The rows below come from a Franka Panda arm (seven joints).
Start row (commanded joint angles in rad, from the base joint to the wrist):
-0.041, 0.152, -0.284, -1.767, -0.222, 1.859, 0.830
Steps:
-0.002, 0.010, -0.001, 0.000, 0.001, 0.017, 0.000
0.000, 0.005, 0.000, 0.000, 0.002, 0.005, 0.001
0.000, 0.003, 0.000, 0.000, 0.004, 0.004, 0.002
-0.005, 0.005, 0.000, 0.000, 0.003, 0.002, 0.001
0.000, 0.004, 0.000, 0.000, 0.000, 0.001, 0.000
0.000, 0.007, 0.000, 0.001, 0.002, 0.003, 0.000
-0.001, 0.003, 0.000, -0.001, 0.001, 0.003, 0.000
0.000, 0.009, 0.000, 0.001, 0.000, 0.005, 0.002
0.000, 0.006, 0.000, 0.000, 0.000, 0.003, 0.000
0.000, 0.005, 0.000, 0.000, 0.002, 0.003, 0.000
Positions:
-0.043, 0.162, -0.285, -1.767, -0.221, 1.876, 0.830
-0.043, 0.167, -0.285, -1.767, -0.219, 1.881, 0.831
-0.043, 0.170, -0.285, -1.767, -0.215, 1.885, 0.833
-0.048, 0.175, -0.285, -1.767, -0.212, 1.887, 0.834
-0.048, 0.179, -0.285, -1.767, -0.212, 1.888, 0.834
-0.048, 0.186, -0.285, -1.766, -0.210, 1.891, 0.834
-0.049, 0.189, -0.285, -1.767, -0.209, 1.894, 0.834
-0.049, 0.198, -0.285, -1.766, -0.209, 1.899, 0.836
-0.049, 0.204, -0.285, -1.766, -0.209, 1.902, 0.836
-0.049, 0.209, -0.285, -1.766, -0.207, 1.905, 0.836

